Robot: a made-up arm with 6 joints.
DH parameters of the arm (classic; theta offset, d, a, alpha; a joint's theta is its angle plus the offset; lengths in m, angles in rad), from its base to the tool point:
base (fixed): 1.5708 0.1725 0 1.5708
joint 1: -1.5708 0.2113 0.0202 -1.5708
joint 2: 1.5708 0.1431 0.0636 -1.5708
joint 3: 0 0.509 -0.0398 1.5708
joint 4: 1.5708 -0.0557 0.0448 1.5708
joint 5: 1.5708 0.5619 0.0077 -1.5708
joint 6: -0.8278 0 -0.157 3.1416
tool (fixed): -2.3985 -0.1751 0 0
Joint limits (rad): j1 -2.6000..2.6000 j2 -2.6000..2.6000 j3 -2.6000..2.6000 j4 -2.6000..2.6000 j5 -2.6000..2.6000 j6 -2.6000..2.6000
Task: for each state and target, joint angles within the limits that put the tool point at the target. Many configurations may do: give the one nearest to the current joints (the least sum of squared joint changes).
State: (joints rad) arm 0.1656 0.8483 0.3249 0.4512 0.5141 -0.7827
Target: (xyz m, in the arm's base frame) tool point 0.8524 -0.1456 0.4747
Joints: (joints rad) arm 0.0584 1.5799 0.4248 0.5820 0.5257 -0.7616
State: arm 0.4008 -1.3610 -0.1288 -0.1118 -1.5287 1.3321
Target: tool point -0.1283 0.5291 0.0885
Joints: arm 0.6757 -1.1231 -0.2520 -0.4466 -1.4744 1.1514
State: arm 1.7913 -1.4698 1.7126 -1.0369 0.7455 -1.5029
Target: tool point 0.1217 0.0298 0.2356
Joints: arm 1.8519 -1.3316 1.5511 -0.9459 0.2446 -1.2329
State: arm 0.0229 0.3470 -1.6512 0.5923 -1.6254 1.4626
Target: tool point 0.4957 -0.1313 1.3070
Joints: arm 0.5045 0.1918 -1.5893 1.0776 -1.7533 1.7604
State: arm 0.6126 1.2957 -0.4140 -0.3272 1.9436 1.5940
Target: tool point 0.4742 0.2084 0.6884
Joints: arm 0.0736 1.9160 -0.5404 -1.0097 1.9372 1.4562
